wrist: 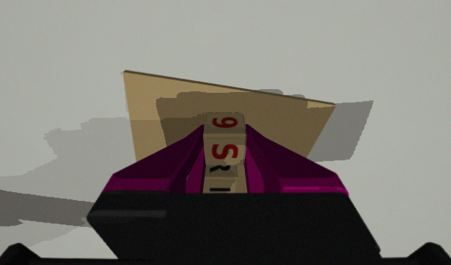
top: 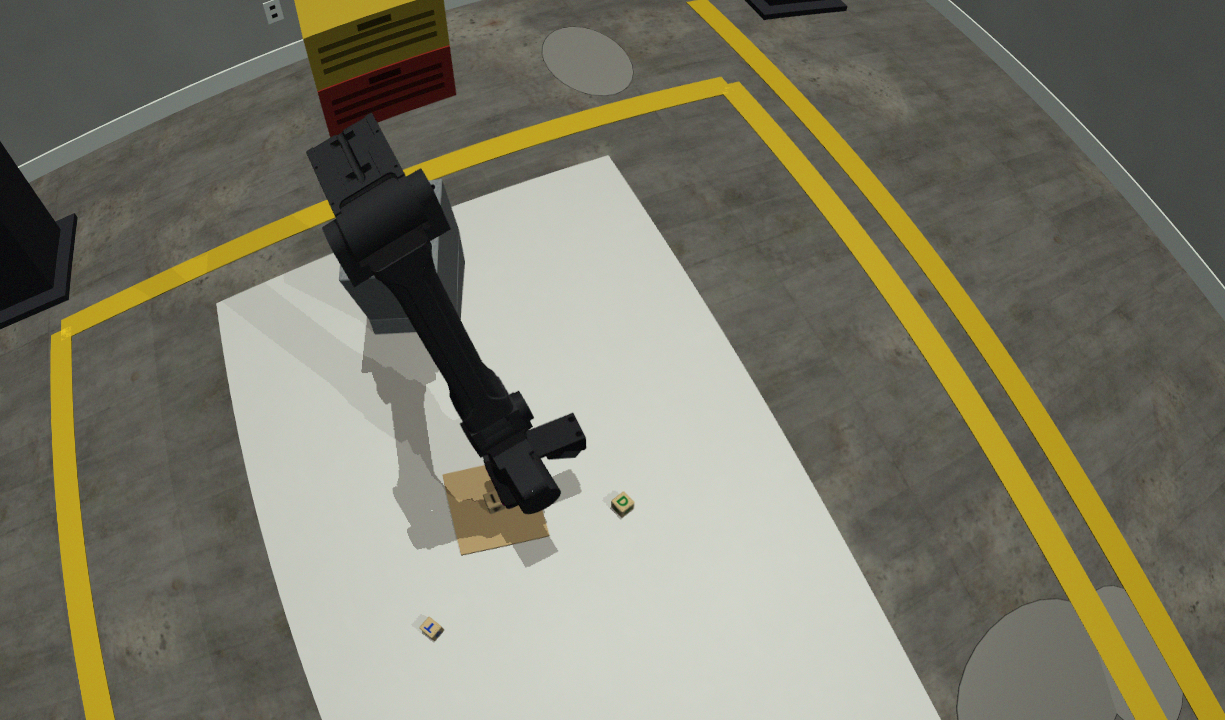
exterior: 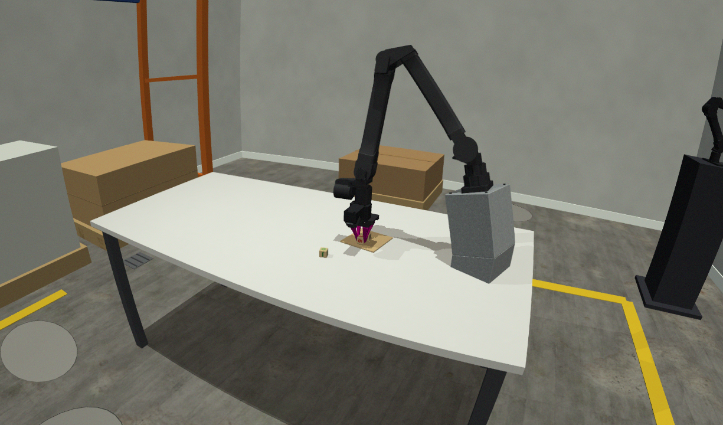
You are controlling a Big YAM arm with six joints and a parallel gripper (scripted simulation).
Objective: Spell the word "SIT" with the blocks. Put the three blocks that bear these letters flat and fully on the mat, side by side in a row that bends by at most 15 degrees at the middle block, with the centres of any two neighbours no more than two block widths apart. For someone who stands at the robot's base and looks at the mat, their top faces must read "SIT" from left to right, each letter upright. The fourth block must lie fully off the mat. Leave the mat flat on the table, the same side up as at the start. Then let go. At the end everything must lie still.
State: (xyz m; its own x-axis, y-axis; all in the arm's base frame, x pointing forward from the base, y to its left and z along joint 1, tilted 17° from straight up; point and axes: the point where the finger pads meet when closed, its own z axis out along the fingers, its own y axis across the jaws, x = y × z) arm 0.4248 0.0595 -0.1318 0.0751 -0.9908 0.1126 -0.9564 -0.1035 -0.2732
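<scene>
The S block lies right at my hand. Round my hand: I block: 4 cm to the right; then D block: 14 cm to the left, 7 cm ahead, 1 cm below; then tan mat: 4 cm to the right, 2 cm below.
</scene>
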